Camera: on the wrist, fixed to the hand. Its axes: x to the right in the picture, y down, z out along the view.
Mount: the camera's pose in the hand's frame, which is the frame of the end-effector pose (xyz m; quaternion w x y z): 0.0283 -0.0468 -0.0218 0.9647 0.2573 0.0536 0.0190
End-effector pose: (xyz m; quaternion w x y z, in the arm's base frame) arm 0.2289 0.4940 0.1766 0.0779 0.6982 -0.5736 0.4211
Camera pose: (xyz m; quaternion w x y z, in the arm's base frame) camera 0.2582 0.5015 0.2271 0.0818 -0.6601 0.4541 -0.5927
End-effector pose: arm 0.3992 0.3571 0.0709 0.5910 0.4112 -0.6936 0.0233
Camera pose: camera 0.4457 0.3221 0.0800 0.5011 0.5343 -0.6392 0.2342
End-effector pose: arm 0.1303 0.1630 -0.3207 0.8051 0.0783 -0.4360 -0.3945
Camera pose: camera 0.1292 0.1067 -0.3378 0.7873 0.2955 -0.4804 -0.2489
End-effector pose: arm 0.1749 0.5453 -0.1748 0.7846 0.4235 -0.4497 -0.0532
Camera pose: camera 0.2219 0.5159 -0.1946 0.6730 0.6047 -0.4135 0.1020
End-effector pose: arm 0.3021 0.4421 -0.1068 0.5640 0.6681 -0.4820 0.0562
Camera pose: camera 0.3604 0.4386 -0.1142 0.3970 0.7775 -0.4330 0.2248
